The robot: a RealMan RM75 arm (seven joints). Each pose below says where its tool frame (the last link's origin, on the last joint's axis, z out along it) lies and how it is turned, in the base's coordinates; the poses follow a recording.
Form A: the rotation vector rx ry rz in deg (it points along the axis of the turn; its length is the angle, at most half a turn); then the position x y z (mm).
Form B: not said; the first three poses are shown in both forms.
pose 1, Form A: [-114.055 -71.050 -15.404 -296.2 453.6 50.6]
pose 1, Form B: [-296.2 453.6 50.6 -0.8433 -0.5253 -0.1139 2.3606]
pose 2, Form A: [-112.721 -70.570 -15.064 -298.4 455.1 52.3]
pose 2, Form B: [-298.4 455.1 52.3 -0.8422 -0.5273 -0.1126 2.3359]
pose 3, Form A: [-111.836 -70.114 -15.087 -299.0 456.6 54.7]
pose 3, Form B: [-299.0 456.6 54.7 -0.8418 -0.5277 -0.1136 2.3188]
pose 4, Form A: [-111.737 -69.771 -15.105 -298.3 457.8 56.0]
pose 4, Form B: [-298.3 457.8 56.0 -0.8427 -0.5262 -0.1139 2.3142]
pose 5, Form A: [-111.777 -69.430 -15.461 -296.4 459.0 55.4]
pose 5, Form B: [-296.4 459.0 55.4 -0.8437 -0.5240 -0.1167 2.3124]
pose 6, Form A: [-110.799 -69.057 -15.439 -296.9 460.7 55.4]
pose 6, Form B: [-296.9 460.7 55.4 -0.8428 -0.5253 -0.1174 2.2945]
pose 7, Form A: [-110.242 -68.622 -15.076 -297.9 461.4 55.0]
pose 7, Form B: [-297.9 461.4 55.0 -0.8433 -0.5249 -0.1153 2.2816]
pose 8, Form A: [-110.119 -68.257 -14.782 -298.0 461.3 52.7]
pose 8, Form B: [-298.0 461.3 52.7 -0.8445 -0.5235 -0.1134 2.2759]
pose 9, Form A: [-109.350 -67.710 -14.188 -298.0 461.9 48.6]
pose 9, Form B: [-298.0 461.9 48.6 -0.8451 -0.5233 -0.1096 2.2584]
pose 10, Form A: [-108.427 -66.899 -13.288 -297.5 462.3 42.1]
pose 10, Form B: [-297.5 462.3 42.1 -0.8465 -0.5223 -0.1037 2.2357]
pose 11, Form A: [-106.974 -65.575 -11.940 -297.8 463.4 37.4]
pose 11, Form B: [-297.8 463.4 37.4 -0.8487 -0.5203 -0.0947 2.1998]
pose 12, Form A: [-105.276 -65.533 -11.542 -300.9 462.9 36.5]
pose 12, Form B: [-300.9 462.9 36.5 -0.8453 -0.5262 -0.0927 2.1737]
